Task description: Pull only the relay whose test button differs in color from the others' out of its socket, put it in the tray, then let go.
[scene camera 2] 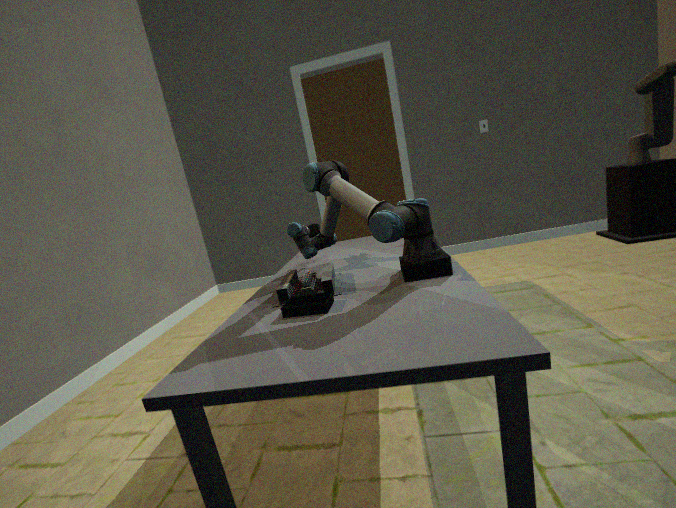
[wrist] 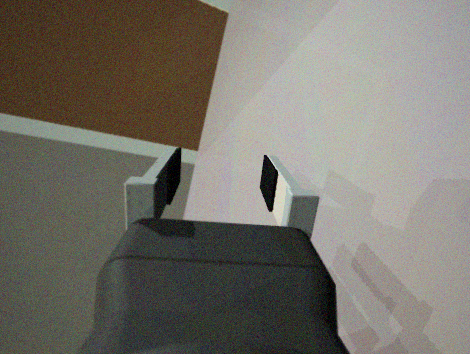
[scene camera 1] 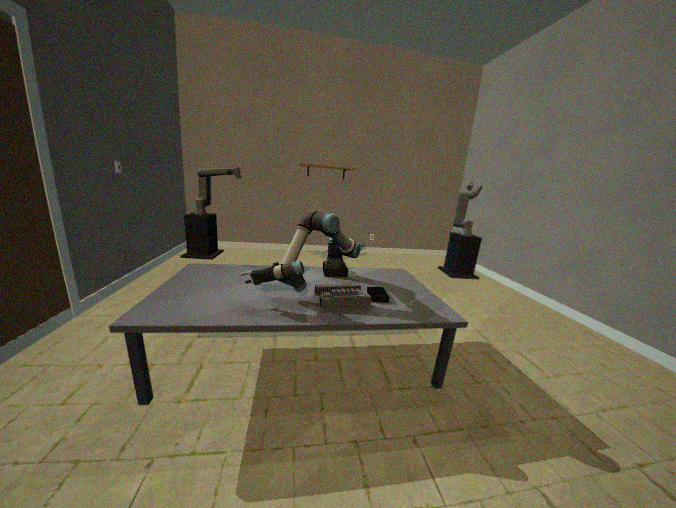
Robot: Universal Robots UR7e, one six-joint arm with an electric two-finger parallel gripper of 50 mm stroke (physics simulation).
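Places are measured from the arm's base along level axes (x ahead, y left, z up), in millimetres.
Pixels of known places: gripper, fingertip midpoint: [wrist: 221, 168] [scene camera 1: 243, 278]; arm's base at its link origin: [scene camera 2: 422, 256] [scene camera 1: 334, 265].
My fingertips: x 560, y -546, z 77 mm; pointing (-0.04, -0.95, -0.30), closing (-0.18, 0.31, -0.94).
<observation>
Ahead of a thing's pixels: the offset from my fingertips to its top centre. "spot": to the spot under its first point. Level surfaces: height alone.
My gripper [scene camera 1: 247, 277] [wrist: 221, 168] is open and empty. It points sideways, low over the left part of the table in scene camera 1's view, well to the left of the relays. In scene camera 2's view the fingers are hidden behind the arm's wrist. The row of relays {78 mm back, 580 mm left, 72 mm down} [scene camera 1: 345, 291] [scene camera 2: 308, 279] stands in its sockets on the table. The relays are too small and dark to tell their test button colors. The black tray {spot: 175 mm back, 829 mm left, 138 mm down} [scene camera 1: 378, 294] [scene camera 2: 307, 304] stands at the right end of the relay row in scene camera 1's view. No relay shows in the wrist view.
A long grey box-like part {spot: 32 mm ahead, 584 mm left, 98 mm down} [scene camera 1: 345, 301] runs along the front of the relay row. The robot's base [scene camera 1: 334, 267] [scene camera 2: 426, 266] stands behind the row on the table {141 mm down} [scene camera 1: 180, 305] [scene camera 2: 409, 333]. Two other arms [scene camera 1: 204, 191] [scene camera 1: 463, 210] stand on black pedestals away from the table.
</observation>
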